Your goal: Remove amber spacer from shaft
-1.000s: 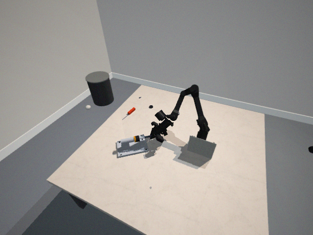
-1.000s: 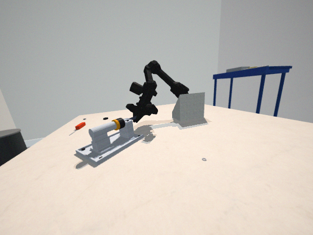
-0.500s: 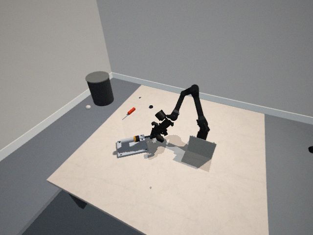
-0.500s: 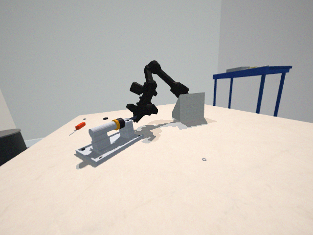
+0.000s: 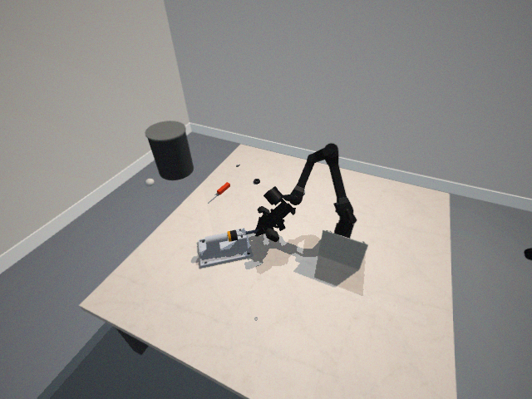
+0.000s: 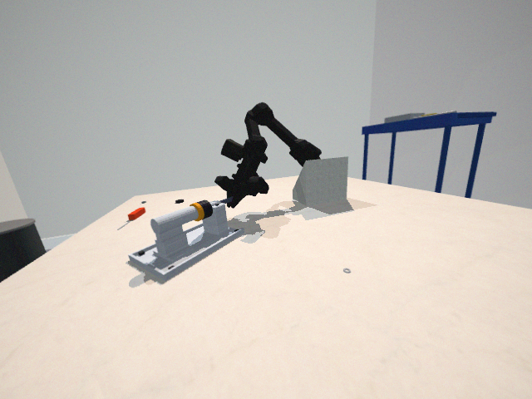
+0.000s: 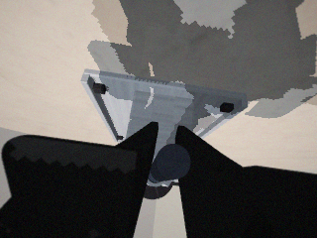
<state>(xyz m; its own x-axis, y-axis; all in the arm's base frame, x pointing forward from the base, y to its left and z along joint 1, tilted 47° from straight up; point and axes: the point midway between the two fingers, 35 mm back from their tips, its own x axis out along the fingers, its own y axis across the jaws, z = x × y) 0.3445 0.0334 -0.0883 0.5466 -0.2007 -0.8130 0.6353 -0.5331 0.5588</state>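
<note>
Right now my gripper tip is 30 mm to the right of the thin dark shaft, 30 mm short of it and 20 mm below it. The rest, counted from my gripper tip: black spacer 80 mm ahead, 60 mm to the left, 20 mm above; then red-handled screwdriver 340 mm ahead, 220 mm to the right, 50 mm below; then amber spacer 90 mm ahead, 70 mm to the left, 20 mm above.
</note>
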